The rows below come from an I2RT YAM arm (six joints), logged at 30 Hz.
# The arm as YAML. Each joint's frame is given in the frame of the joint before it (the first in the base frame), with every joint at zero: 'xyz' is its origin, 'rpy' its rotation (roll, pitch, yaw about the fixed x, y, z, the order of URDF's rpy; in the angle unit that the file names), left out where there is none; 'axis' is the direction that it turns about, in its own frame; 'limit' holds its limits. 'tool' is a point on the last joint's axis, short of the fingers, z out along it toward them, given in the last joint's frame.
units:
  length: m
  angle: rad
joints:
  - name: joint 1
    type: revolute
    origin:
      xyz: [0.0, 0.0, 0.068]
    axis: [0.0, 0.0, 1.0]
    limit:
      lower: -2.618
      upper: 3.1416
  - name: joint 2
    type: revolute
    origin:
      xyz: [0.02, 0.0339, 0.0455]
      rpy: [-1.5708, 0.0, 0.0]
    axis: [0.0, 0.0, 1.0]
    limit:
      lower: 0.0
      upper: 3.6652
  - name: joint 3
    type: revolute
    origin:
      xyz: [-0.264, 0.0, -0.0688]
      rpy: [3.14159, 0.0, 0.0]
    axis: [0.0, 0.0, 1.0]
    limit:
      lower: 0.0
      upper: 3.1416
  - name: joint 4
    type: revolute
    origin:
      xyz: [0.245, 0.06, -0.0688]
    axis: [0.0, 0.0, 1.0]
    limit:
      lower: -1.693
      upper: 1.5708
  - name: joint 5
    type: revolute
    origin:
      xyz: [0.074, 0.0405, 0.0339]
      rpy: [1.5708, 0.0, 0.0]
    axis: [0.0, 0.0, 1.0]
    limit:
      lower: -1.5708
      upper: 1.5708
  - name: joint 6
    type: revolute
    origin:
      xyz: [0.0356, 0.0, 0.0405]
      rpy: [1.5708, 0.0, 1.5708]
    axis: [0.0, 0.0, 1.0]
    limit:
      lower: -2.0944
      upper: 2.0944
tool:
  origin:
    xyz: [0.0, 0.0, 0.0]
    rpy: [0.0, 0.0, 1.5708]
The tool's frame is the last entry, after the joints.
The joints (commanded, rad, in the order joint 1, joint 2, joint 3, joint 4, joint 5, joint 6), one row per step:
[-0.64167 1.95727 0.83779 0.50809 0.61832 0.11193]
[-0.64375 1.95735 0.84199 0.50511 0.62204 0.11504]
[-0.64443 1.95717 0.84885 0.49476 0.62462 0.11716]
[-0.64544 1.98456 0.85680 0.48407 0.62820 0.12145]
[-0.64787 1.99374 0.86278 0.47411 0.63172 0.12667]
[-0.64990 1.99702 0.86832 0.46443 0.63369 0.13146]
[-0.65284 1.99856 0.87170 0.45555 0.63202 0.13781]
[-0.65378 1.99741 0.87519 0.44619 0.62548 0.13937]
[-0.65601 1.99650 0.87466 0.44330 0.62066 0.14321]
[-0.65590 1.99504 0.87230 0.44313 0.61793 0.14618]
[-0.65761 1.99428 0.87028 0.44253 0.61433 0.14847]
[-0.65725 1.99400 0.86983 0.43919 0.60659 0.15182]
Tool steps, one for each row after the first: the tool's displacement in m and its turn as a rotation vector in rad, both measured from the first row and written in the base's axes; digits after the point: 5 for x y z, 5 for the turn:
[0.00010 -0.00116 0.00080 -0.00181 -0.00232 -0.00658]
[0.00076 -0.00206 0.00171 -0.00064 -0.00061 -0.01036]
[0.00126 -0.00303 -0.00670 0.01641 0.02112 -0.01631]
[0.00119 -0.00422 -0.00923 0.02349 0.02842 -0.02408]
[0.00125 -0.00528 -0.00980 0.02778 0.03095 -0.03000]
[0.00082 -0.00625 -0.01027 0.03387 0.03052 -0.03470]
[0.00105 -0.00663 -0.00986 0.04016 0.03063 -0.03122]
[0.00041 -0.00701 -0.00997 0.04470 0.02758 -0.03152]
[0.00005 -0.00658 -0.01007 0.04718 0.02493 -0.03071]
[-0.00069 -0.00667 -0.01039 0.05048 0.02313 -0.03071]
[-0.00063 -0.00627 -0.01076 0.05700 0.02032 -0.02593]

